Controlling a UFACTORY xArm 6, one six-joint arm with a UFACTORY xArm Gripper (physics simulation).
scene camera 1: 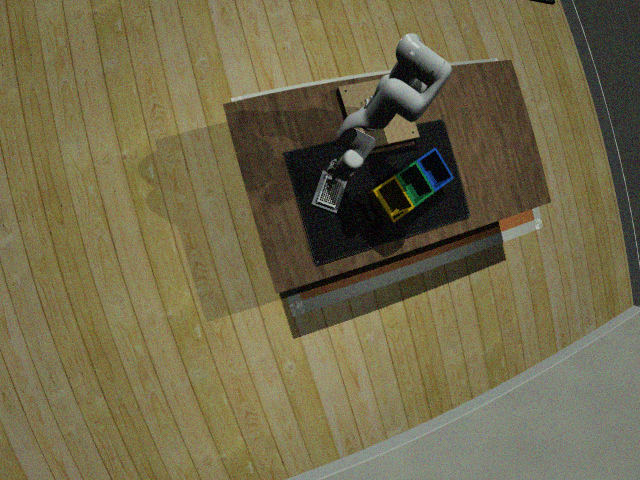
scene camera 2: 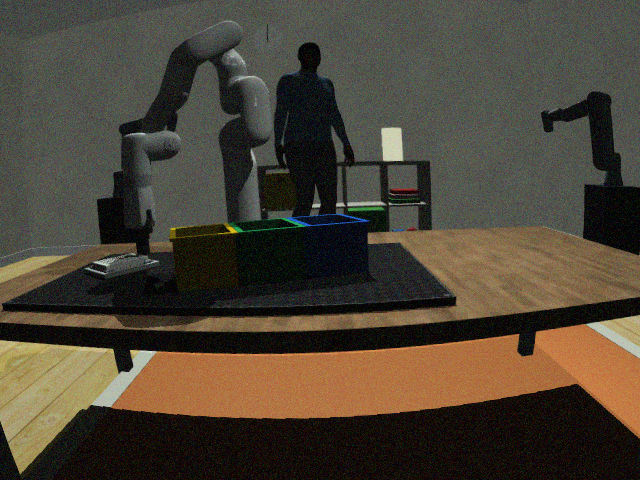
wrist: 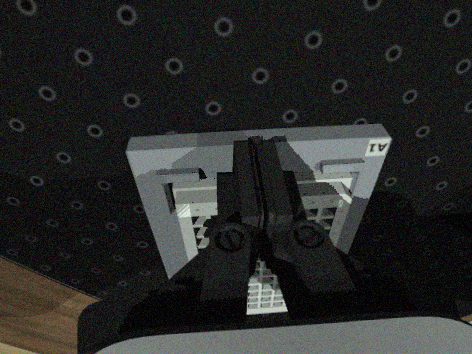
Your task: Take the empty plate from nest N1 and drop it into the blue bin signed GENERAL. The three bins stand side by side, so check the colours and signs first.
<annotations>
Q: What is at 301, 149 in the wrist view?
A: A grey nest.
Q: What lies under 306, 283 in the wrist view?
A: My gripper.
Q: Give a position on a white gridded plate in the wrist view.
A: At 326, 199
</annotations>
